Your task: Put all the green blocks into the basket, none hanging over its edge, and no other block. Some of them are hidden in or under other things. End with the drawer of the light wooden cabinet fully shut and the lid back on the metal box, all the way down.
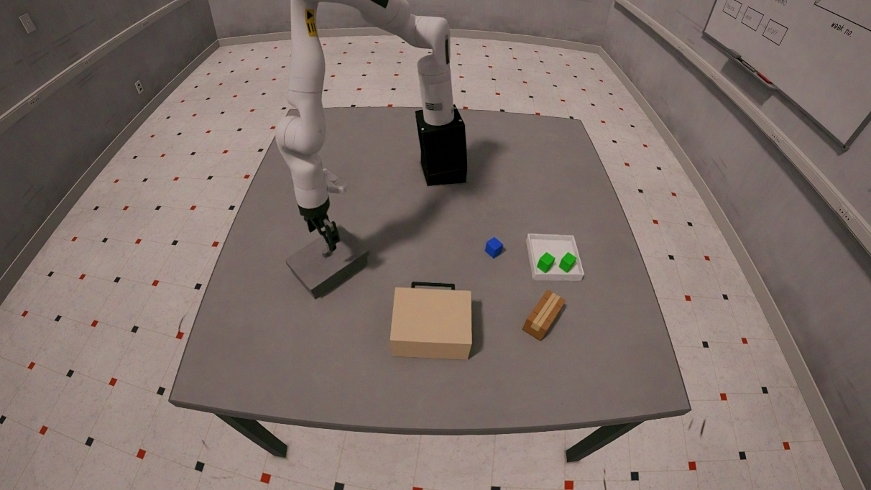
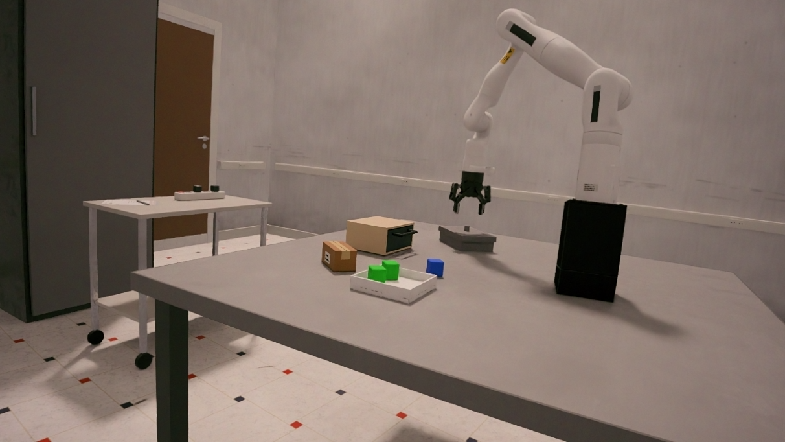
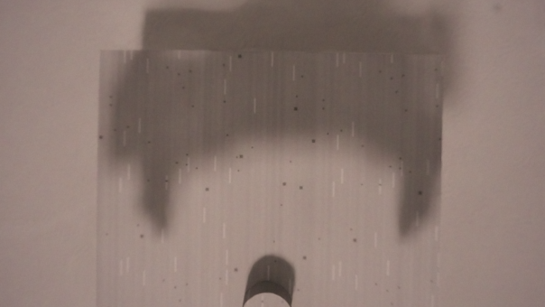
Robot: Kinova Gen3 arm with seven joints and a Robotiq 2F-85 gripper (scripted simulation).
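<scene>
Right now the brown cardboard box is 4 cm ahead of my hand, 58 cm to the left of it and 8 cm below it. The rest, counted from my hand: metal box 9 cm below; then lid 7 cm below; then drawer 11 cm ahead, 31 cm to the left, 8 cm below.
</scene>
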